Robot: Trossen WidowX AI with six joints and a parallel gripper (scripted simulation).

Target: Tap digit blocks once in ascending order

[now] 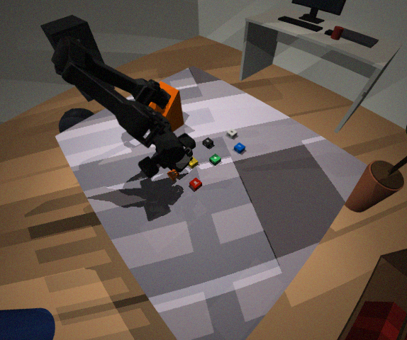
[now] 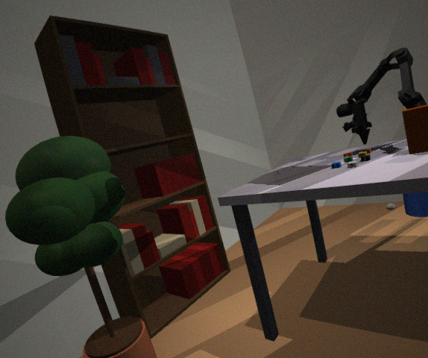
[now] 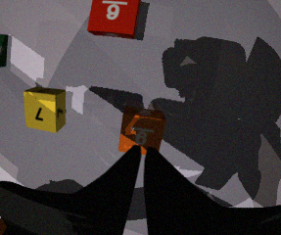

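Now: the orange block 4 cm below my gripper tip. Also, from my gripper tip: green block 5 cm ahead, 16 cm to the left, 4 cm below; then yellow block 9 cm to the left, 4 cm below; then red block 8 cm ahead, 4 cm to the left, 4 cm below.
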